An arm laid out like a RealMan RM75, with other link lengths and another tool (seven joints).
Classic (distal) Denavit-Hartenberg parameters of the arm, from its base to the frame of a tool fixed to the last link. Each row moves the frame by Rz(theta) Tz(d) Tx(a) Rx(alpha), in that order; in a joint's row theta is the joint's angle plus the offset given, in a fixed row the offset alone. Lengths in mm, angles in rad.
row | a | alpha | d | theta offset
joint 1 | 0 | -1.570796 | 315.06 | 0
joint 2 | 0 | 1.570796 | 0 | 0
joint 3 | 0 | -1.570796 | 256 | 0
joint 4 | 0 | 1.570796 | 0 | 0
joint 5 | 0 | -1.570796 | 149.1 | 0
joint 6 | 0 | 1.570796 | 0 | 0
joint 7 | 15.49 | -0.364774 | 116.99 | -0.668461
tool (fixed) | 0 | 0 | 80.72 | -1.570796
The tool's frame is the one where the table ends.
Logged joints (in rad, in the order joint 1, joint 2, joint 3, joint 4, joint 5, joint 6, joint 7), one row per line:
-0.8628, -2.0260, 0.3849, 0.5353, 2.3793, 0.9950, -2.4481
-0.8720, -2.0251, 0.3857, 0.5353, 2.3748, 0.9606, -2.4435
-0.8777, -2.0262, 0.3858, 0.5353, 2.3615, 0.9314, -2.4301
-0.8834, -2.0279, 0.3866, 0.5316, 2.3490, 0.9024, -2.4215
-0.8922, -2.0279, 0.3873, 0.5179, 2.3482, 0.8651, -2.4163
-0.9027, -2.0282, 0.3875, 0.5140, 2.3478, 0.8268, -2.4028
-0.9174, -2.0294, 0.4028, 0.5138, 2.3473, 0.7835, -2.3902
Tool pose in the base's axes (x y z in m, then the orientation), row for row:
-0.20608, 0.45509, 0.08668, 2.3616, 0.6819, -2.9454
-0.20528, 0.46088, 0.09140, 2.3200, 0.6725, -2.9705
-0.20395, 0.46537, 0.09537, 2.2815, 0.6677, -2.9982
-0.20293, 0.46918, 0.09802, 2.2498, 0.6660, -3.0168
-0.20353, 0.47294, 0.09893, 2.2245, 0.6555, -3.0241
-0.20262, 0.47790, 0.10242, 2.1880, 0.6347, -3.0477
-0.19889, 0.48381, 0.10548, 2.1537, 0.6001, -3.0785
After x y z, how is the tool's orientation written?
As angles about the fixed x, y, z axes (roll, pitch, yaw), in radians.
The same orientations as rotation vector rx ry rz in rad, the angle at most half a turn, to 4 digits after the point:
-0.5702, 2.3011, 1.0411
-0.5533, 2.2944, 1.0823
-0.5333, 2.2833, 1.1169
-0.5227, 2.2709, 1.1464
-0.5194, 2.2688, 1.1770
-0.4957, 2.2698, 1.2172
-0.4546, 2.2819, 1.2576

